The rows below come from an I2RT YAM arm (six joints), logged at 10 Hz.
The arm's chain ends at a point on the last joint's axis. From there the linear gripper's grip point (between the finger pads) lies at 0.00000 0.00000 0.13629 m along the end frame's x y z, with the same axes.
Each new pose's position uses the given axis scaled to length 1; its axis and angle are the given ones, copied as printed.
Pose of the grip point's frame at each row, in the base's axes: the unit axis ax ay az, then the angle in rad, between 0 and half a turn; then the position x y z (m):
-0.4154 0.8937 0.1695 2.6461 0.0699 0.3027 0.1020
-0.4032 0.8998 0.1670 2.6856 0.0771 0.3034 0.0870
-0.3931 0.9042 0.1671 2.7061 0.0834 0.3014 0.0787
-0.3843 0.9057 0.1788 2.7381 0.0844 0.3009 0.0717
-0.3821 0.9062 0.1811 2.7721 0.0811 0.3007 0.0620
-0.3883 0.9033 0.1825 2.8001 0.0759 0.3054 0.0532
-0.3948 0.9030 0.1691 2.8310 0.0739 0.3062 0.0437
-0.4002 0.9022 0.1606 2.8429 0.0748 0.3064 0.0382
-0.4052 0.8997 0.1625 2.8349 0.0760 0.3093 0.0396
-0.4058 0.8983 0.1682 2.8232 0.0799 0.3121 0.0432
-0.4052 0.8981 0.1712 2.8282 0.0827 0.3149 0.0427
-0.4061 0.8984 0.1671 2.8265 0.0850 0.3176 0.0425
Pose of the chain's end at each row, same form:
-0.4154 0.8937 0.1695 2.6461 0.0300 0.2370 0.2145
-0.4032 0.8998 0.1670 2.6856 0.0405 0.2403 0.2022
-0.3931 0.9042 0.1671 2.7061 0.0485 0.2395 0.1950
-0.3843 0.9057 0.1788 2.7381 0.0539 0.2380 0.1887
-0.3821 0.9062 0.1811 2.7721 0.0547 0.2387 0.1805
-0.3883 0.9033 0.1825 2.8001 0.0534 0.2440 0.1728
-0.3948 0.9030 0.1691 2.8310 0.0540 0.2491 0.1659
-0.4002 0.9022 0.1606 2.8429 0.0557 0.2517 0.1616
-0.4052 0.8997 0.1625 2.8349 0.0565 0.2537 0.1625
-0.4058 0.8983 0.1682 2.8232 0.0597 0.2546 0.1651
-0.4052 0.8981 0.1712 2.8282 0.0634 0.2570 0.1646
-0.4061 0.8984 0.1671 2.8265 0.0651 0.2605 0.1647

